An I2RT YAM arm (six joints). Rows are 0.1 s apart.
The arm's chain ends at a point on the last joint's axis. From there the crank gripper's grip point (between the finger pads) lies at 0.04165 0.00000 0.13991 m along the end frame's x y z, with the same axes.
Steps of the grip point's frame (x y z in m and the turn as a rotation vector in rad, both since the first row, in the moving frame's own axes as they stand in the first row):
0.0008 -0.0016 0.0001 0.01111 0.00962 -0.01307
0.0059 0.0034 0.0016 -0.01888 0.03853 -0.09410
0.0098 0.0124 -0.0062 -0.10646 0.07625 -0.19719
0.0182 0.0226 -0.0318 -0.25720 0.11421 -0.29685
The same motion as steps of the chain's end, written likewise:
-0.0005 0.0005 0.0005 0.01111 0.00962 -0.01307
0.0006 0.0049 0.0033 -0.01888 0.03853 -0.09410
-0.0013 0.0070 -0.0023 -0.10646 0.07625 -0.19719
-0.0005 0.0026 -0.0233 -0.25720 0.11421 -0.29685

